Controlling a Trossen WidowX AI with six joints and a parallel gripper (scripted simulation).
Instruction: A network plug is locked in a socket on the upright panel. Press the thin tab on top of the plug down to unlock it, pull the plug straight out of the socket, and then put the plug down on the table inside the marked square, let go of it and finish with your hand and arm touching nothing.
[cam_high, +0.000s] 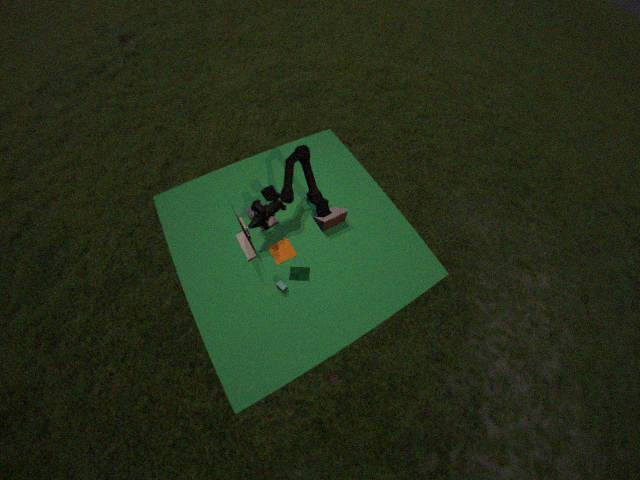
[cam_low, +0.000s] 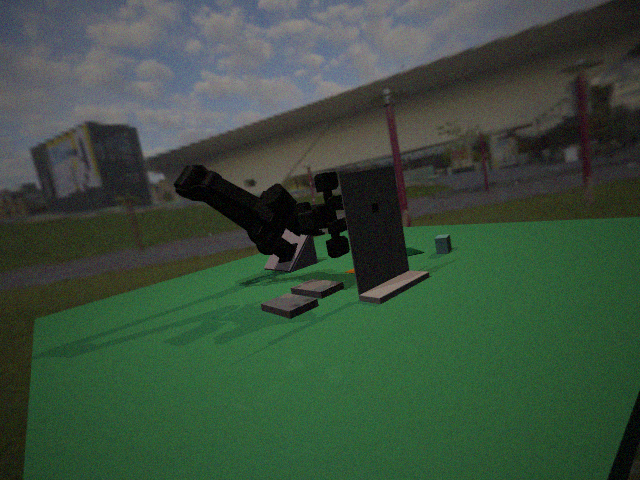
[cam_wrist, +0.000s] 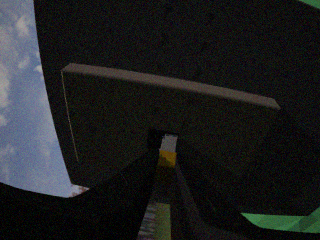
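Right now the orange square is 170 mm below my gripper tip, 130 mm to the left of it and 100 mm behind it. Round my gripper tip: teal cube (300 mm to the left, 150 mm below, 20 mm ahead); grey plug (right at my gripper tip); upright panel (60 mm below, 30 mm ahead).
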